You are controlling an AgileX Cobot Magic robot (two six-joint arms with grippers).
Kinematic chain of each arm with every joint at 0, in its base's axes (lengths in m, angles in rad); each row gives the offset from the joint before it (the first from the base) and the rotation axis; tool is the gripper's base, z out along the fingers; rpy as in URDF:
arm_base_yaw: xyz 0 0 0.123 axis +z
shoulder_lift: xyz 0 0 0 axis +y
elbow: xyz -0.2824 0 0.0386 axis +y
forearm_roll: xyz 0.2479 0 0.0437 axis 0.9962 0 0.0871
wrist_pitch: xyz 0 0 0 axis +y
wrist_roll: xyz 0.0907 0 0.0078 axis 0.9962 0 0.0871
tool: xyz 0 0 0 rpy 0 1.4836 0
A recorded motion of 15 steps. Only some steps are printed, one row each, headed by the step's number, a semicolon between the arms.
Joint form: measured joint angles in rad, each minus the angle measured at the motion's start. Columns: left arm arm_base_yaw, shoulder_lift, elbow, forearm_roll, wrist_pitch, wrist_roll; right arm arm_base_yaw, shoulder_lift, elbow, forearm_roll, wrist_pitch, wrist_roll.
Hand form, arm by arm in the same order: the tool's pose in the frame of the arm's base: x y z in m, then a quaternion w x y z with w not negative. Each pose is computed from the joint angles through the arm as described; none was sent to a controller.
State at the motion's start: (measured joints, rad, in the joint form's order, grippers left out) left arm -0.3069 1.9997 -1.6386 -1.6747 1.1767 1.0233; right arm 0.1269 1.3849 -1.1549 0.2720 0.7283 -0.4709
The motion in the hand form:
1: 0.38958 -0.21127 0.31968 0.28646 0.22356 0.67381 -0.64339; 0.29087 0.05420 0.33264 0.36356 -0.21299 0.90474 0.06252
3: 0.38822 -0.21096 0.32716 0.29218 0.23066 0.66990 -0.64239; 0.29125 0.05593 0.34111 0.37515 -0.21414 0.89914 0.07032
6: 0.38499 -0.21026 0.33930 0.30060 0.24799 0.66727 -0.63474; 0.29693 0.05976 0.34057 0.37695 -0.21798 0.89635 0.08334
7: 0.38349 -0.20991 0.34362 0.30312 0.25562 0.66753 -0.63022; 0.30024 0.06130 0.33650 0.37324 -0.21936 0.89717 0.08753
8: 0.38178 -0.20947 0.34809 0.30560 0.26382 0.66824 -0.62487; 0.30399 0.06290 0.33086 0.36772 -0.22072 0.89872 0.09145
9: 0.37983 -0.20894 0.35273 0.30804 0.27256 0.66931 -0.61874; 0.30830 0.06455 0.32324 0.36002 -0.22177 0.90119 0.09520
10: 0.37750 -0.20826 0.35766 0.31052 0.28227 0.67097 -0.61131; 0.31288 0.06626 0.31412 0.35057 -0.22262 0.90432 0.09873
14: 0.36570 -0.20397 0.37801 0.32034 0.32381 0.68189 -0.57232; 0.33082 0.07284 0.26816 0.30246 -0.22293 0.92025 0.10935
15: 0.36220 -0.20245 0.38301 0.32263 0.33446 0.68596 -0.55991; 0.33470 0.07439 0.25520 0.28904 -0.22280 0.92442 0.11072
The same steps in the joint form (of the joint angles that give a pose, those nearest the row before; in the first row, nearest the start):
1: 0.0000 -0.0041 -0.0068 0.0010 0.0011 -0.0022; 0.0000 -0.0067 -0.0147 0.0097 0.0044 -0.0042
3: 0.0000 -0.0127 -0.0216 0.0074 0.0030 -0.0069; 0.0004 -0.0101 -0.0382 0.0344 0.0101 -0.0172
6: 0.0000 -0.0288 -0.0480 0.0371 0.0059 -0.0177; 0.0029 0.0120 -0.0545 0.0753 0.0071 -0.0455
7: 0.0000 -0.0355 -0.0579 0.0535 0.0071 -0.0232; 0.0044 0.0267 -0.0541 0.0885 0.0023 -0.0562
8: 0.0000 -0.0428 -0.0680 0.0724 0.0083 -0.0295; 0.0061 0.0444 -0.0514 0.1010 -0.0038 -0.0669
9: 0.0000 -0.0509 -0.0783 0.0935 0.0097 -0.0365; 0.0080 0.0658 -0.0462 0.1130 -0.0117 -0.0777
10: 0.0000 -0.0603 -0.0888 0.1183 0.0112 -0.0445; 0.0102 0.0901 -0.0393 0.1242 -0.0207 -0.0882
14: 0.0000 -0.1068 -0.1277 0.2390 0.0185 -0.0826; 0.0203 0.2064 -0.0043 0.1598 -0.0641 -0.1230
15: 0.0000 -0.1206 -0.1362 0.2751 0.0205 -0.0938; 0.0233 0.2385 0.0049 0.1658 -0.0765 -0.1301

